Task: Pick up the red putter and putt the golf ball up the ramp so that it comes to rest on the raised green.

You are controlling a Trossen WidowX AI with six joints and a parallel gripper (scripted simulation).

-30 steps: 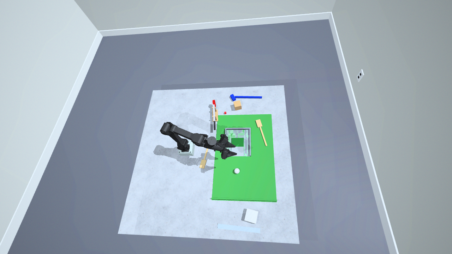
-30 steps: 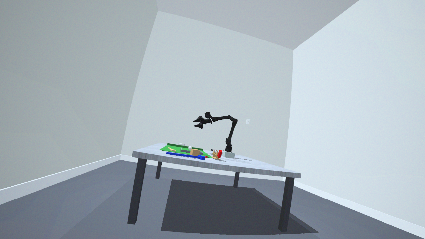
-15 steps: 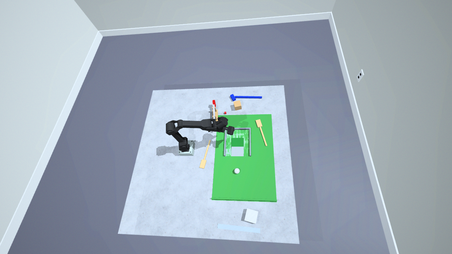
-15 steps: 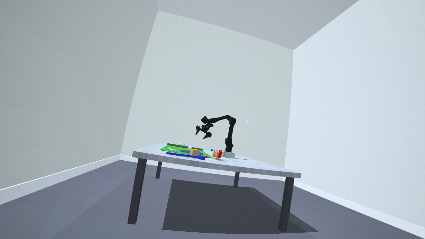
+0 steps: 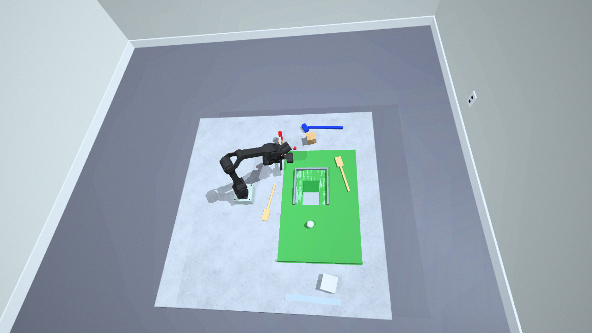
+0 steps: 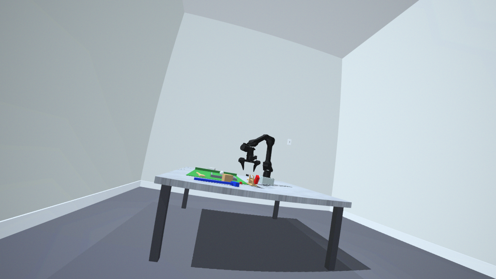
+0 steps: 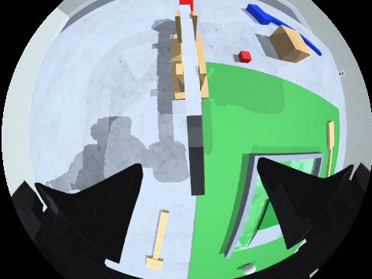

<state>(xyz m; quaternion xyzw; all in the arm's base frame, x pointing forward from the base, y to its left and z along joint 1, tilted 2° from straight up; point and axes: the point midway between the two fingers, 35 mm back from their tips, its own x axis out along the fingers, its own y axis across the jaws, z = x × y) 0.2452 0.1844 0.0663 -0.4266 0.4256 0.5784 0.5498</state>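
The red putter is 110 mm to the left of my gripper tip, 40 mm below it and 10 mm behind it. Also, from my gripper tip: small red cube: 150 mm to the left, 90 mm below, 90 mm ahead; then wooden stand: 130 mm to the left, 60 mm below, 10 mm behind; then tan cube: 210 mm to the left, 200 mm ahead, 70 mm below.
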